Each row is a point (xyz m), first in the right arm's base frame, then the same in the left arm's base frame.
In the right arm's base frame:
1: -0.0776 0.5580 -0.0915
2: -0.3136 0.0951 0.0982
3: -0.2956 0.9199 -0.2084
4: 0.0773 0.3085 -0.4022
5: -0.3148 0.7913 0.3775
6: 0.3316 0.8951 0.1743
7: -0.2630 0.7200 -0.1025
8: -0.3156 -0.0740 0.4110
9: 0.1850 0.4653 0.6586
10: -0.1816 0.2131 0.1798
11: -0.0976 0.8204 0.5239
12: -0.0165 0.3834 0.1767
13: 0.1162 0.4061 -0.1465
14: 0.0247 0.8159 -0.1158
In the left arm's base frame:
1: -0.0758 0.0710 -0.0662
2: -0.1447 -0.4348 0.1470
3: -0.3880 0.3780 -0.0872
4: 0.0275 -0.1345 -0.4266
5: -0.2055 0.2406 0.4677
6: 0.3157 0.4859 0.0961
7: -0.2852 0.1887 -0.0109
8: -0.0190 -0.6043 0.4331
9: 0.4109 0.0281 0.5674
10: -0.0215 -0.2918 0.1961
11: 0.0346 0.3145 0.5474
12: 0.0966 -0.0895 0.1589
13: 0.1197 -0.0341 -0.1861
14: -0.0405 0.3453 -0.0988

